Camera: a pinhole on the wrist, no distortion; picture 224 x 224 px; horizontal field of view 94.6 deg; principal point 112.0 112.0 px. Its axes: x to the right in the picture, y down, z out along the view. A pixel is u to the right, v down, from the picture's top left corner.
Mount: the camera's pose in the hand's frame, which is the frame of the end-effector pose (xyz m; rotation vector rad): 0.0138 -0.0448 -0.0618 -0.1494 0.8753 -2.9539
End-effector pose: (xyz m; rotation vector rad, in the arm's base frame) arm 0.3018 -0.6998 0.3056 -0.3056 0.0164 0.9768
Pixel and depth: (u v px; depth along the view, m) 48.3 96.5 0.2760
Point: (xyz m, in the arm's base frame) 0.5179 -0.5566 0.4802
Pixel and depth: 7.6 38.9 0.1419
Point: 0.4055 -0.5495 0.3827
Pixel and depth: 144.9 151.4 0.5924
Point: 0.6695 -0.9949 0.7719
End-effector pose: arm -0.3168 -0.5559 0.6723 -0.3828 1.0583 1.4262
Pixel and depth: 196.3 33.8 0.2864
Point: -0.1338 -0.4379 0.9713
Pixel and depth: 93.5 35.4 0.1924
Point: -0.2423 -0.3865 0.7034
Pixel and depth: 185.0 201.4 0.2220
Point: 0.0248 -0.6612 0.6518
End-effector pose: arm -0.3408 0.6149 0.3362 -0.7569 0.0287 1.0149
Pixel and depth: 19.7 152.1 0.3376
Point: 0.0560 0.8614 0.4778
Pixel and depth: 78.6 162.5 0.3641
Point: 0.0077 0.7121 0.5878
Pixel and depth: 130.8 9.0 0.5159
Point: -0.6442 0.9993 0.7862
